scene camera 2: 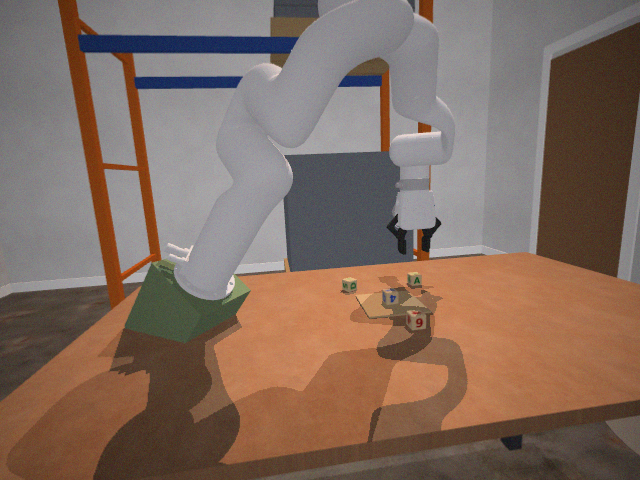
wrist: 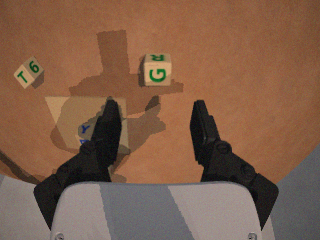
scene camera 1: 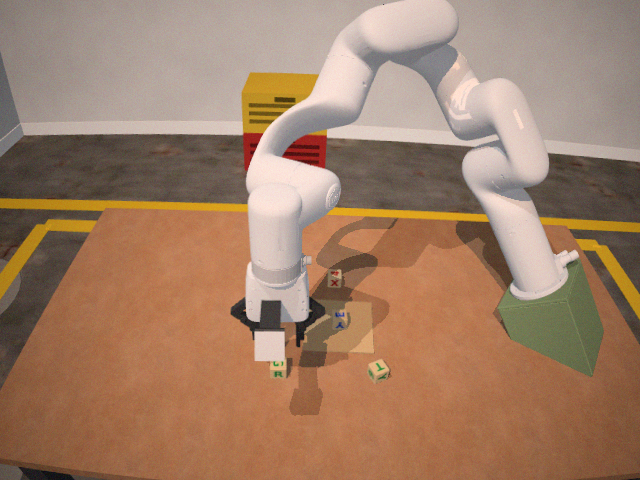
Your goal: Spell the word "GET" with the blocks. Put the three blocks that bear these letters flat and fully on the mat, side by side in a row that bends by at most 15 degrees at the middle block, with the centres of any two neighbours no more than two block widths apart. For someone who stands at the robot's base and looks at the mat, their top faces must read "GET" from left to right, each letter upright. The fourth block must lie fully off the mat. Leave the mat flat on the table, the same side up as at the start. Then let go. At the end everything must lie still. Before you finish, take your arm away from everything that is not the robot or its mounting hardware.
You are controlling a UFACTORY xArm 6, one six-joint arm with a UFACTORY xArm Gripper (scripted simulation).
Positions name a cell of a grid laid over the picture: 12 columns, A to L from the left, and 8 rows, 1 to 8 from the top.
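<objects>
You can see my gripper in scene camera 1 (F6), in scene camera 2 (H5), and in the wrist view (F4) too. There's a tan mat as well, and it's showing in the wrist view (C4), in scene camera 2 (H6) and in scene camera 1 (G6).
</objects>
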